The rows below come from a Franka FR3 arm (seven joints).
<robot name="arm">
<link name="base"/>
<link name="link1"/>
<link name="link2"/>
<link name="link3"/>
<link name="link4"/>
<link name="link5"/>
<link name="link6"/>
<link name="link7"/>
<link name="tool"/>
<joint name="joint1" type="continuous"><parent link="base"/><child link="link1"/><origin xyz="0 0 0.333" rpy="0 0 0"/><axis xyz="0 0 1"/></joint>
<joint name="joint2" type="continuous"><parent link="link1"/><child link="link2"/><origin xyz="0 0 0" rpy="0 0 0"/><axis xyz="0 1 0"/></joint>
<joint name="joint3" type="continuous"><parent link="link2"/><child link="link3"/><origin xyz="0 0 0.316" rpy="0 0 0"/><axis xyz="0 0 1"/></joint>
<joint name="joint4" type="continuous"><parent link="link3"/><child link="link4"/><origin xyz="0.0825 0 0" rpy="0 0 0"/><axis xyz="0 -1 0"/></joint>
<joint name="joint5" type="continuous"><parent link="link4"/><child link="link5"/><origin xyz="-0.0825 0 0.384" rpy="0 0 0"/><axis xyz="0 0 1"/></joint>
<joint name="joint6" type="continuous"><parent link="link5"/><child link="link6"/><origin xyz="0 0 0" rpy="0 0 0"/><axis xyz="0 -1 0"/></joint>
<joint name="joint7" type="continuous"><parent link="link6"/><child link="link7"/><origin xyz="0.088 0 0" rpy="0 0 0"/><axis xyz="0 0 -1"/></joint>
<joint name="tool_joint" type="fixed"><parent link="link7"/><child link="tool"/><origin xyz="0 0 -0.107" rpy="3.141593 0 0"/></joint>
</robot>
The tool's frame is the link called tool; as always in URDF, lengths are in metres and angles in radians. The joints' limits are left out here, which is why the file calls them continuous.
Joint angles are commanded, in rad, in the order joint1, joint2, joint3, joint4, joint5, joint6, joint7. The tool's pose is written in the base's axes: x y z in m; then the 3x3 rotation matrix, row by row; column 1 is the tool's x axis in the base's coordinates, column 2 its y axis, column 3 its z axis. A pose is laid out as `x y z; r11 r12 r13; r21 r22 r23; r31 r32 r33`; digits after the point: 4 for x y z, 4 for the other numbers.
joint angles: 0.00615 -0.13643 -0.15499 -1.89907 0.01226 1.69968 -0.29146
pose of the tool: 0.5068 -0.0787 0.5519; 0.9883 0.1408 -0.0590; 0.1434 -0.9888 0.0422; -0.0523 -0.0502 -0.9974
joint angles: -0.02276 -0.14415 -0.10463 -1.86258 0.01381 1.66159 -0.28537
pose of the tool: 0.5058 -0.0665 0.5705; 0.9863 0.1560 -0.0535; 0.1580 -0.9868 0.0358; -0.0472 -0.0437 -0.9979
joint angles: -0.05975 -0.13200 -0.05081 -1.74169 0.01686 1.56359 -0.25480
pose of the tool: 0.5070 -0.0561 0.6136; 0.9887 0.1433 -0.0434; 0.1446 -0.9891 0.0285; -0.0388 -0.0344 -0.9987
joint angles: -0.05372 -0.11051 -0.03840 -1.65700 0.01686 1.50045 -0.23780
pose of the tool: 0.5099 -0.0464 0.6370; 0.9884 0.1456 -0.0440; 0.1468 -0.9888 0.0252; -0.0398 -0.0314 -0.9987
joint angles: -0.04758 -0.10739 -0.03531 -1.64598 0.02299 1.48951 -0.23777
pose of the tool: 0.5103 -0.0408 0.6397; 0.9868 0.1550 -0.0468; 0.1565 -0.9872 0.0307; -0.0414 -0.0376 -0.9984
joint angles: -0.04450 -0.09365 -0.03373 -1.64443 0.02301 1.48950 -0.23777
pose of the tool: 0.5147 -0.0386 0.6333; 0.9855 0.1591 -0.0591; 0.1611 -0.9865 0.0308; -0.0534 -0.0399 -0.9978
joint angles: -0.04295 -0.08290 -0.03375 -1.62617 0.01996 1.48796 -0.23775
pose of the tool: 0.5182 -0.0383 0.6361; 0.9856 0.1607 -0.0534; 0.1623 -0.9864 0.0268; -0.0484 -0.0351 -0.9982
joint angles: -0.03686 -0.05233 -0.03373 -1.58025 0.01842 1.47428 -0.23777
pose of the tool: 0.5269 -0.0357 0.6402; 0.9846 0.1669 -0.0521; 0.1683 -0.9854 0.0238; -0.0474 -0.0322 -0.9984
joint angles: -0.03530 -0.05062 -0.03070 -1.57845 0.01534 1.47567 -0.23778
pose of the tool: 0.5278 -0.0336 0.6402; 0.9839 0.1713 -0.0509; 0.1725 -0.9848 0.0202; -0.0467 -0.0287 -0.9985
